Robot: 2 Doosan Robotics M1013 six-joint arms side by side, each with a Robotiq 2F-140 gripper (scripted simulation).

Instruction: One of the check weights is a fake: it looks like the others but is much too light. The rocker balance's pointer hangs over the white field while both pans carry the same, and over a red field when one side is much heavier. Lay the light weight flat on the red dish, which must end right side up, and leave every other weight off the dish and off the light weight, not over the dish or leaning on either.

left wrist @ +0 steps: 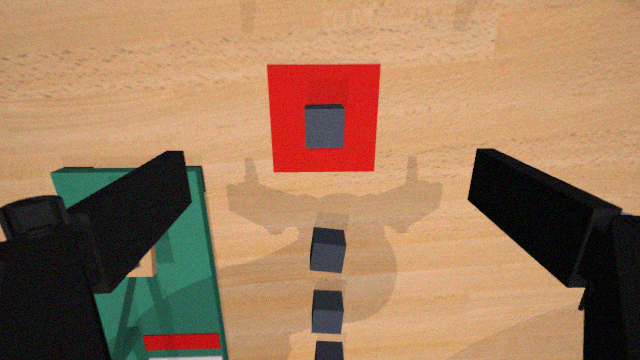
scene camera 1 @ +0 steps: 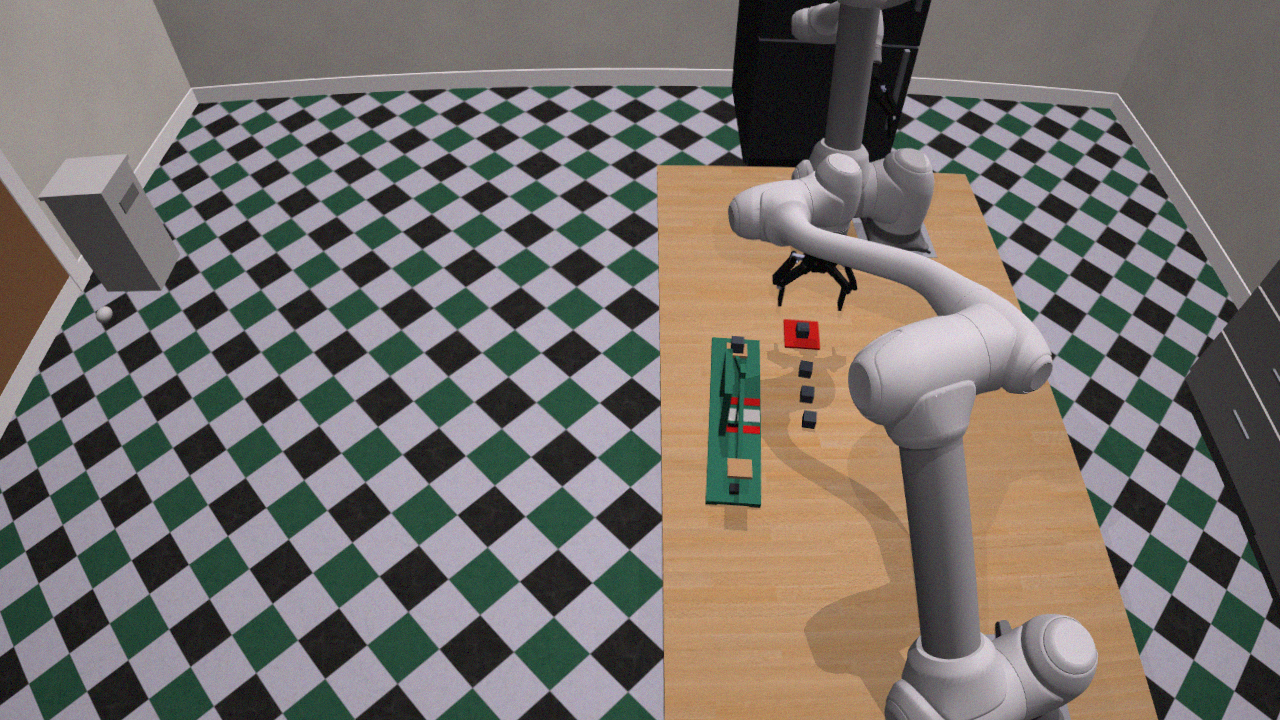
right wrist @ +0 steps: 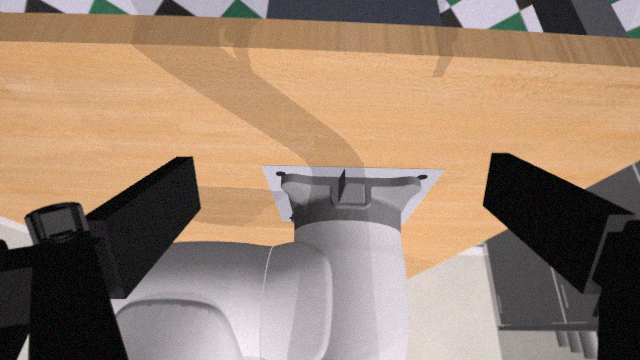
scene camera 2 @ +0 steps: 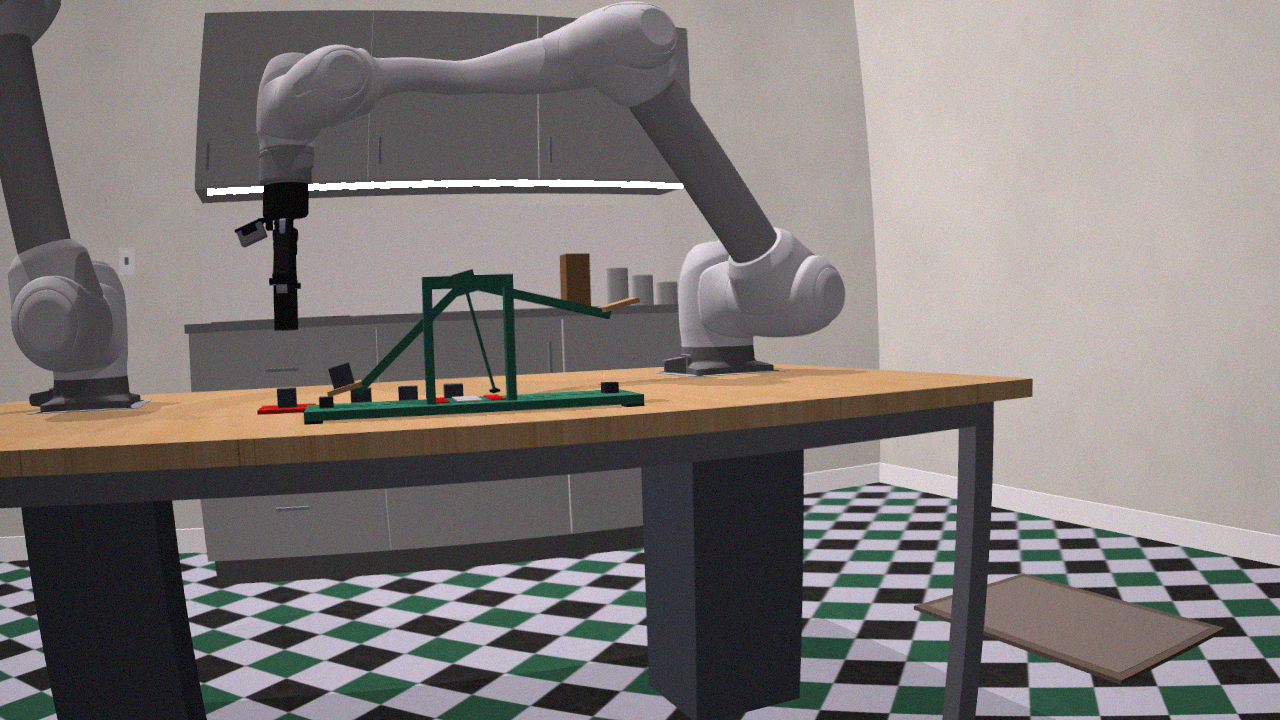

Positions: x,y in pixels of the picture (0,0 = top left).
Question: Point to a green rocker balance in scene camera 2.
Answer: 610,394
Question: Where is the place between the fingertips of my right gripper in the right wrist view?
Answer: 341,181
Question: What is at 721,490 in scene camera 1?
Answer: A green rocker balance.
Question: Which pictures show my left gripper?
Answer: The left wrist view, scene camera 1 and scene camera 2 only.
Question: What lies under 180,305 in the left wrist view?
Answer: A green rocker balance.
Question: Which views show my right gripper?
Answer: Scene camera 1 and the right wrist view only.
